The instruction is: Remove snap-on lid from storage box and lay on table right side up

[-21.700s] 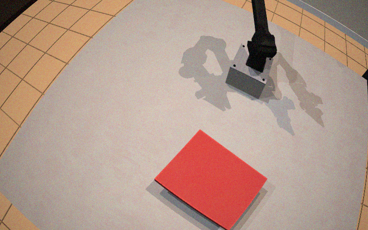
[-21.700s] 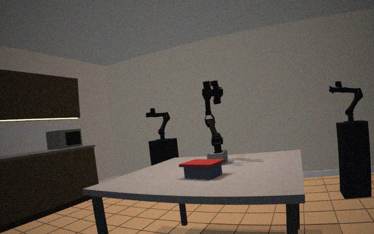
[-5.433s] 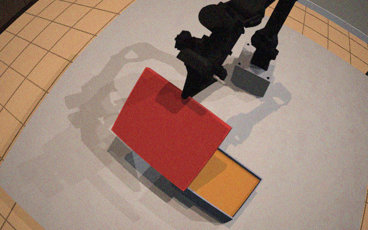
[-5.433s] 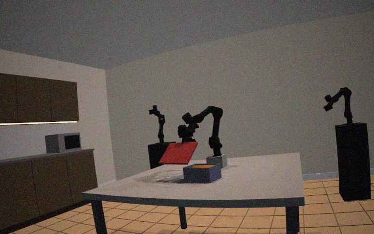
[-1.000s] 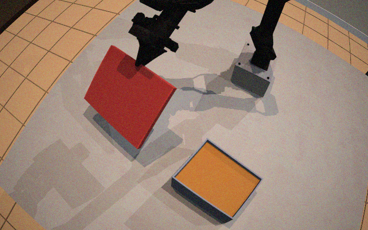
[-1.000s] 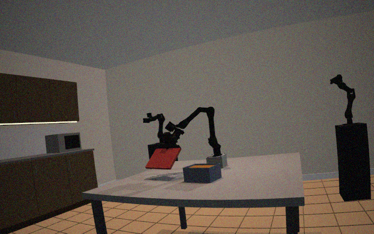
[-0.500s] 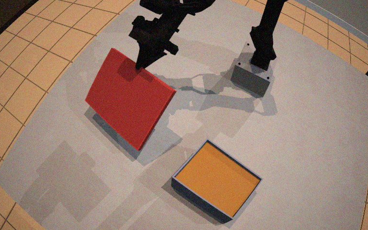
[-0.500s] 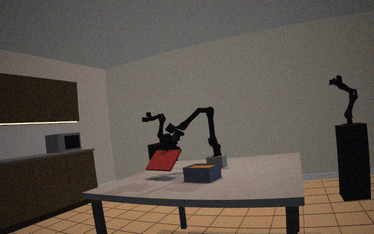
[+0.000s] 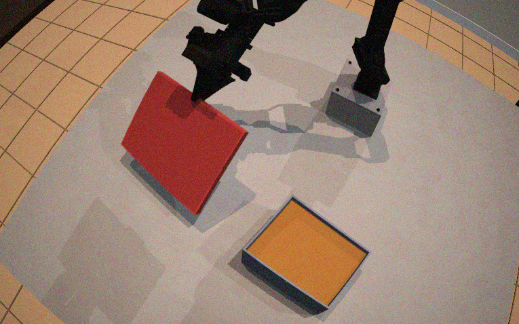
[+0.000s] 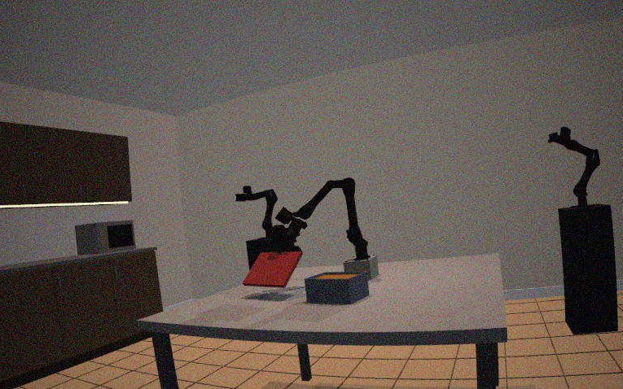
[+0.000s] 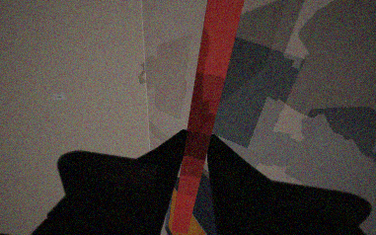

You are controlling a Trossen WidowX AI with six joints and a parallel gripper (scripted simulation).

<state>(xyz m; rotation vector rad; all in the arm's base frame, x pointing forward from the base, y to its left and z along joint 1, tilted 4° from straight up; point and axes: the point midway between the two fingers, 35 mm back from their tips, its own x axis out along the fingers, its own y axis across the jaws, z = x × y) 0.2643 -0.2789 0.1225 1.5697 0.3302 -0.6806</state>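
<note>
Right now my gripper tip is 60 mm short of the lid, 50 mm above it and 10 mm to the left of it. From my gripper tip the other things lie so: storage box: 310 mm to the left, 140 mm ahead, 130 mm below.
</note>
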